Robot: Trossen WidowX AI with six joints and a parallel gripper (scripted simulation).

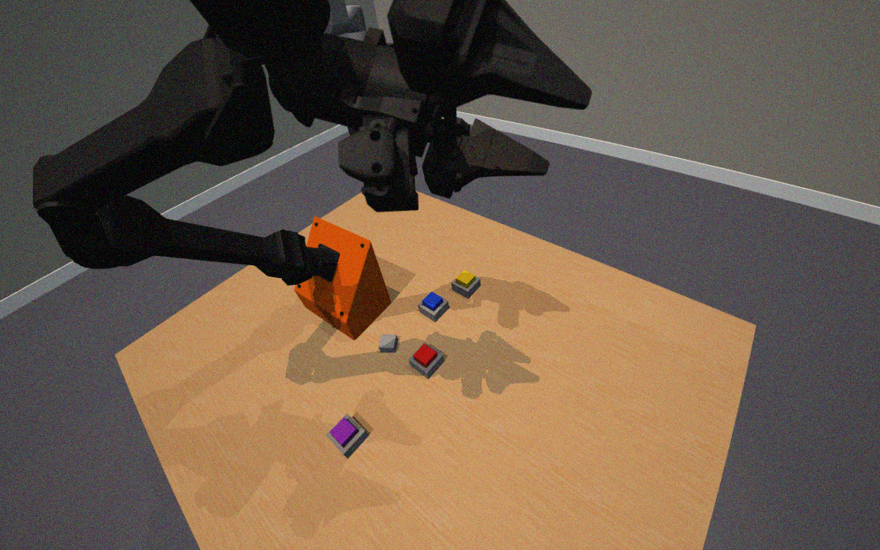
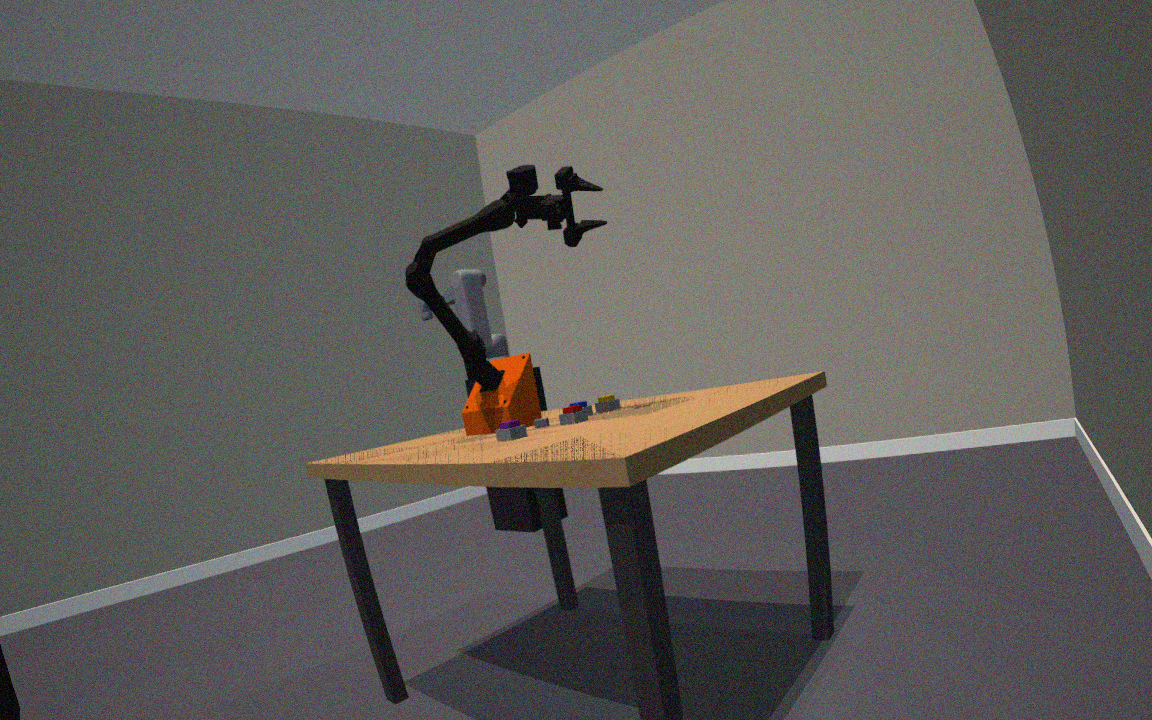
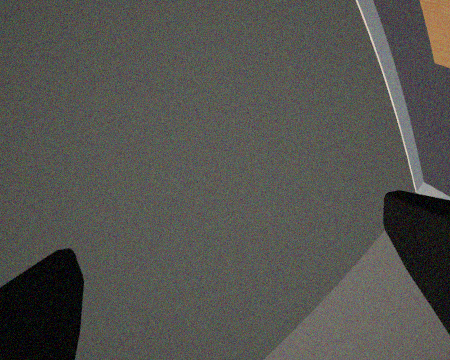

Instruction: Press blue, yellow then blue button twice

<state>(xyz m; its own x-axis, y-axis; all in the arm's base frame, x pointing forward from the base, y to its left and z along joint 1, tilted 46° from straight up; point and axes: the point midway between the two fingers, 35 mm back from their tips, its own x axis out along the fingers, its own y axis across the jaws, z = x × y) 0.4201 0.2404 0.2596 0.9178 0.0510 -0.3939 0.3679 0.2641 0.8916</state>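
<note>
Now: gripper tip 25 cm past the blue button, 10 cm to the right of it and 44 cm above it. Round my gripper tip: purple button (22 cm behind, 20 cm to the right, 44 cm below); then yellow button (23 cm behind, 19 cm to the left, 44 cm below); then red button (19 cm behind, 1 cm to the right, 44 cm below).
</note>
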